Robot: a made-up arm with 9 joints. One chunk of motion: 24 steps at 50 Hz.
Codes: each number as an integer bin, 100 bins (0 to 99) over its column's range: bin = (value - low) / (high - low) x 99, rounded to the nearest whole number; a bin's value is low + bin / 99 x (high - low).
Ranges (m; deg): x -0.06..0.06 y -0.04..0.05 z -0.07..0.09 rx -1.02..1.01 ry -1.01..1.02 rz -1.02..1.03
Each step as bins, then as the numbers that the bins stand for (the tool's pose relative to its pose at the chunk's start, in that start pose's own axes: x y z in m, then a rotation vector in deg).
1 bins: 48 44 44 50 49 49
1 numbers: -0.0018 0.0000 0.0011 0.01 -0.01 -0.01
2 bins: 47 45 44 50 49 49
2 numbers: -0.0030 0.0009 0.0011 0.01 -0.01 -0.01
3 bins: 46 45 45 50 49 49
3 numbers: -0.0042 0.0009 0.0027 0.01 -0.01 -0.01
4 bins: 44 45 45 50 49 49
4 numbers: -0.0067 0.0009 0.0027 0.01 -0.01 -0.01
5 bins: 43 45 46 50 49 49
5 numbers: -0.0079 0.0009 0.0043 0.01 -0.01 -0.01
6 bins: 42 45 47 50 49 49
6 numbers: -0.0091 0.0009 0.0060 0.01 -0.01 -0.01
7 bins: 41 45 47 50 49 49
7 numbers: -0.0103 0.0009 0.0060 0.01 -0.01 -0.01
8 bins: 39 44 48 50 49 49
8 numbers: -0.0127 0.0000 0.0076 0.01 -0.01 -0.01
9 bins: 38 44 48 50 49 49
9 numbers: -0.0139 0.0000 0.0076 0.01 -0.01 -0.01
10 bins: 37 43 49 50 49 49
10 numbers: -0.0152 -0.0009 0.0092 0.01 -0.01 -0.01
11 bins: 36 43 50 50 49 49
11 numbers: -0.0164 -0.0009 0.0108 0.01 -0.01 -0.01
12 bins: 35 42 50 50 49 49
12 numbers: -0.0176 -0.0018 0.0108 0.01 -0.01 -0.01
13 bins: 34 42 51 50 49 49
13 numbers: -0.0188 -0.0018 0.0124 0.01 -0.01 -0.01
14 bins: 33 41 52 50 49 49
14 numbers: -0.0200 -0.0027 0.0140 0.01 -0.01 -0.01
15 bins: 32 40 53 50 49 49
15 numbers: -0.0212 -0.0036 0.0157 0.01 -0.01 -0.01
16 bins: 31 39 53 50 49 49
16 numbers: -0.0224 -0.0045 0.0157 0.01 -0.01 -0.01
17 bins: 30 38 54 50 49 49
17 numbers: -0.0236 -0.0055 0.0173 0.01 -0.01 -0.01
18 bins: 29 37 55 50 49 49
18 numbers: -0.0248 -0.0064 0.0189 0.01 -0.01 -0.01
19 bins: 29 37 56 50 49 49
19 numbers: -0.0248 -0.0064 0.0205 0.01 -0.01 -0.01
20 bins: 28 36 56 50 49 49
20 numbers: -0.0261 -0.0073 0.0205 0.01 -0.01 -0.01
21 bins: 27 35 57 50 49 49
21 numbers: -0.0273 -0.0082 0.0221 0.01 -0.01 -0.01
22 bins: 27 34 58 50 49 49
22 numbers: -0.0273 -0.0091 0.0237 0.01 -0.01 -0.01
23 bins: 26 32 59 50 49 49
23 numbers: -0.0285 -0.0109 0.0254 0.01 -0.01 -0.01
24 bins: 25 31 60 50 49 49
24 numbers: -0.0297 -0.0118 0.0270 0.01 -0.01 -0.01
